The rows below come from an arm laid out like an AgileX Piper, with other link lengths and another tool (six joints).
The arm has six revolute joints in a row. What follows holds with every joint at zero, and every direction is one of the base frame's. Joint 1 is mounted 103.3 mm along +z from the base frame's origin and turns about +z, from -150.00 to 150.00 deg. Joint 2 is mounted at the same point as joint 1 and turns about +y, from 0.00 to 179.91 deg. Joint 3 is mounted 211.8 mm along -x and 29.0 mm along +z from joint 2 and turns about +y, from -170.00 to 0.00 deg. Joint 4 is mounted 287.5 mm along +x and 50.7 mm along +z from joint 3 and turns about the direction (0.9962, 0, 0.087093), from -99.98 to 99.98 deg. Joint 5 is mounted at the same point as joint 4 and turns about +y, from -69.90 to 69.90 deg. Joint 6 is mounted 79.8 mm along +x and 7.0 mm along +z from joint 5 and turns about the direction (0.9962, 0, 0.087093), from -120.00 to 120.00 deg. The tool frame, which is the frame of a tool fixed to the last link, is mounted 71.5 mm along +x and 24.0 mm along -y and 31.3 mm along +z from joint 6; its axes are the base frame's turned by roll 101.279, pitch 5.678 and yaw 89.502 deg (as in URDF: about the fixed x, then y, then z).
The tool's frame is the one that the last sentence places.
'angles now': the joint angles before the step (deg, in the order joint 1, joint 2, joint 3, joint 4, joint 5, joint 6). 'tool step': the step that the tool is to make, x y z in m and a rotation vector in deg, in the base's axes. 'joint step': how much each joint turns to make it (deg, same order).
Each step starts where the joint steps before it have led.
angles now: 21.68 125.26 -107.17 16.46 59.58 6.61
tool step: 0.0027 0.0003 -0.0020 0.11 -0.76 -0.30
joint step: 0.01 0.37 0.01 -0.11 -1.18 0.01
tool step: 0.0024 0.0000 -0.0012 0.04 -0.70 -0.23
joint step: -0.01 0.28 -0.02 -0.16 -0.95 0.00
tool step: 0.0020 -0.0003 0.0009 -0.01 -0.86 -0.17
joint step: 0.00 -0.07 0.12 -0.28 -0.88 0.00
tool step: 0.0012 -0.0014 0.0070 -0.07 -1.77 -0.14
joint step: 0.02 -1.32 1.00 -0.64 -1.34 -0.04
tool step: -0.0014 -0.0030 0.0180 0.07 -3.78 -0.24
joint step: 0.17 -3.98 3.29 -1.18 -2.93 -0.05
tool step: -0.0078 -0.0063 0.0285 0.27 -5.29 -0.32
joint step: 0.21 -7.06 5.96 -1.54 -4.01 -0.05
